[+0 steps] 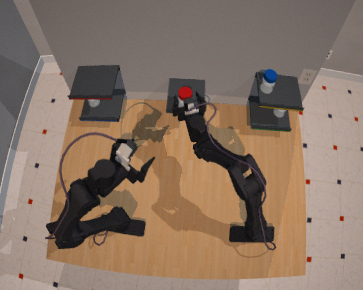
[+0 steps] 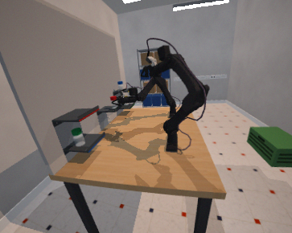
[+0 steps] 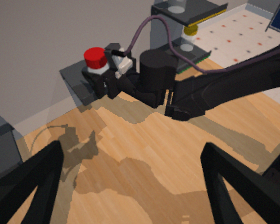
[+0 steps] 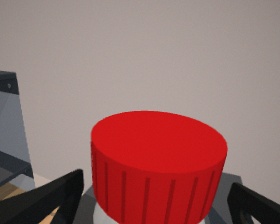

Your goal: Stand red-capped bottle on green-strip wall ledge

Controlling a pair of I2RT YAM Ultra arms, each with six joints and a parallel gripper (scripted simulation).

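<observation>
Now: the yellow-capped bottle 6 cm ahead of my right hand, 44 cm to the right of it and 11 cm below it. Also, from my right hand: red-capped bottle 1 cm behind, 2 cm below; then blue-capped bottle 5 cm ahead, 34 cm to the right, 8 cm above; then green-capped bottle 4 cm ahead, 44 cm to the left, 11 cm below.
</observation>
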